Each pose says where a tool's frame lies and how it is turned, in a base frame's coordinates. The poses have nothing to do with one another.
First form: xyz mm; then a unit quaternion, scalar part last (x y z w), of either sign.
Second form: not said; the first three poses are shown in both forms.
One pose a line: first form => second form
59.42 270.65 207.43 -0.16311 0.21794 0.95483 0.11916 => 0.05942 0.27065 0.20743 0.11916 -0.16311 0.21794 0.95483
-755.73 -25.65 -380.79 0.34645 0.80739 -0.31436 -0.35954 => -0.75573 -0.02565 -0.38079 0.35954 -0.34645 -0.80739 0.31436
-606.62 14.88 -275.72 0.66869 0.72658 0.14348 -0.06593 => -0.60662 0.01488 -0.27572 0.06593 -0.66869 -0.72658 -0.14348
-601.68 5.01 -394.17 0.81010 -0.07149 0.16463 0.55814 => -0.60168 0.00501 -0.39417 0.55814 0.81010 -0.07149 0.16463
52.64 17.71 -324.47 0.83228 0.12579 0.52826 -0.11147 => 0.05264 0.01771 -0.32447 0.11147 -0.83228 -0.12579 -0.52826
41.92 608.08 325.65 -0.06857 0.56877 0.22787 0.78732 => 0.04192 0.60808 0.32565 0.78732 -0.06857 0.56877 0.22787
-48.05 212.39 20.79 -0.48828 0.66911 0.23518 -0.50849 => -0.04805 0.21239 0.02079 0.50849 0.48828 -0.66911 -0.23518
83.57 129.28 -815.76 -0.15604 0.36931 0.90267 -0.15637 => 0.08357 0.12928 -0.81576 0.15637 0.15604 -0.36931 -0.90267
